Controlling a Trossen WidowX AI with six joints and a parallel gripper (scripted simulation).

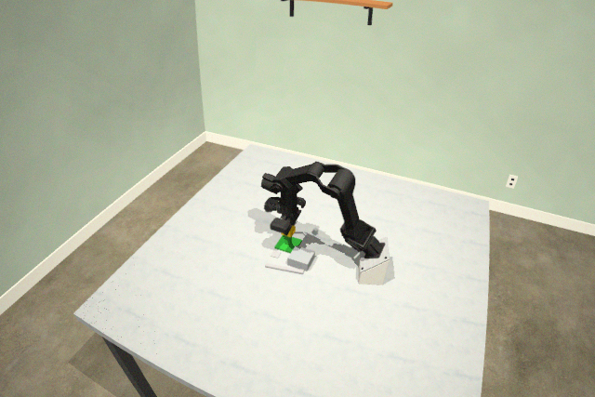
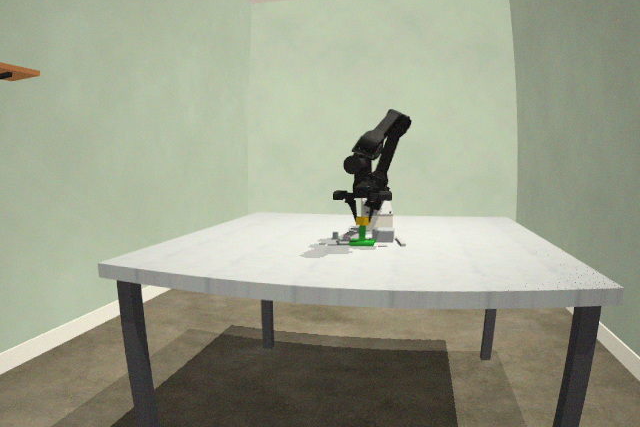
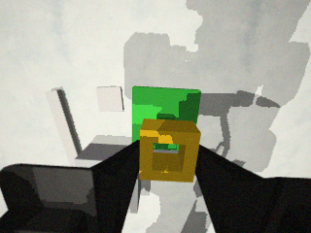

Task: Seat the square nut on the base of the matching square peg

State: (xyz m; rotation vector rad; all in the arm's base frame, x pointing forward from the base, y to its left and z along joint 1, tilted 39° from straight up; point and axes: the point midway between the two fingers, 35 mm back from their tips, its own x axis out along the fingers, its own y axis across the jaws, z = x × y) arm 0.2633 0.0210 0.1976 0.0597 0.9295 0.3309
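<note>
Right now my hand is 10 cm above the small white tile and 7 cm to the right of it. Round my hand: white strip 11 cm to the left, 10 cm below, 7 cm behind; small grey cube 12 cm to the right, 9 cm below, 4 cm behind; grey block 9 cm below, 9 cm behind, 4 cm to the left.
</note>
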